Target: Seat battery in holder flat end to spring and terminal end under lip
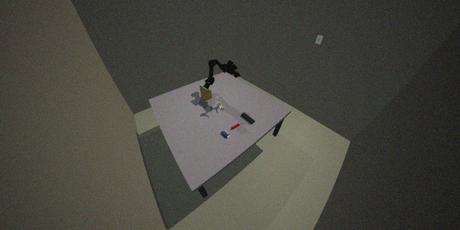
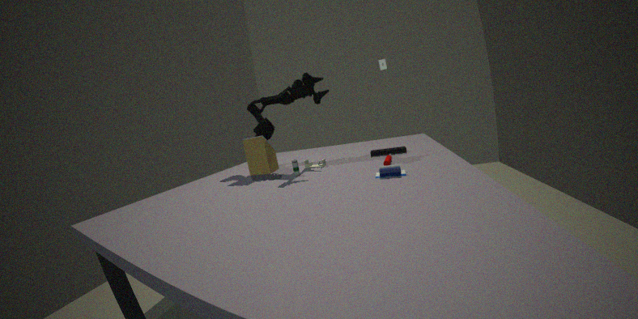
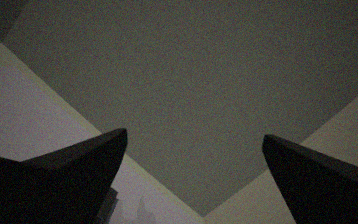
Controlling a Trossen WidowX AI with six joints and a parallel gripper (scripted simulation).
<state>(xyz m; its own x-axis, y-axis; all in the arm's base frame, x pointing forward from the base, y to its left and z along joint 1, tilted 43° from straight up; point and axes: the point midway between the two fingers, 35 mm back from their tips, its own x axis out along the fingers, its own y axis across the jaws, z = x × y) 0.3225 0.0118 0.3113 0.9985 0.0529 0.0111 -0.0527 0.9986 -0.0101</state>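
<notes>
Right now the battery is 360 mm below my gripper tip, 310 mm to the right of it and 100 mm behind it. Also, from my gripper tip: red pen-like thing (380 mm below, 270 mm ahead, 210 mm to the right); white block (380 mm to the right, 380 mm below, 280 mm ahead); black bar (380 mm below, 260 mm ahead, 70 mm to the right).
</notes>
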